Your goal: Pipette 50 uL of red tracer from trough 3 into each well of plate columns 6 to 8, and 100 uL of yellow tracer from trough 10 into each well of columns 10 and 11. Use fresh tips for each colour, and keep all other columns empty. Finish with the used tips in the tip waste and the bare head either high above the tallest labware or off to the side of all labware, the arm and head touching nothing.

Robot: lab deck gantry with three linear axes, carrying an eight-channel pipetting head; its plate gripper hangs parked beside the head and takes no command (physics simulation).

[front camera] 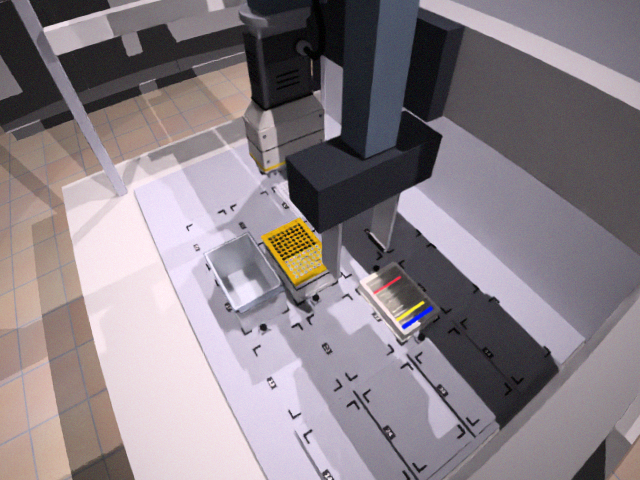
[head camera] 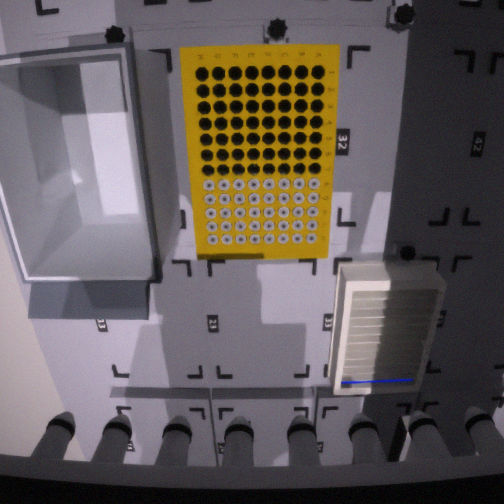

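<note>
The pipetting head [front camera: 284, 129] hangs high behind the tip rack. Its channels [head camera: 240, 435] look bare. The plate gripper [front camera: 356, 264] is open and empty, its paddles between the rack and the troughs; it does not show in the head view. The yellow tip rack [front camera: 267, 239] [head camera: 300, 251] has columns 1 to 7 empty and pale tips in 8 to 12. The trough block [front camera: 379, 308] [head camera: 390, 285] shows red, yellow and blue strips in the front view. The grey tip waste [front camera: 258, 304] [head camera: 90, 300] stands left of the rack. The plate is not clearly visible; a pale edge shows behind the gripper.
A dark gripper block [front camera: 356, 175] on a blue-grey column [front camera: 379, 77] hangs in front of the head and hides deck behind it. A tall grey wall [front camera: 532, 129] borders the right side. A slim post [front camera: 77, 108] rises at the left edge.
</note>
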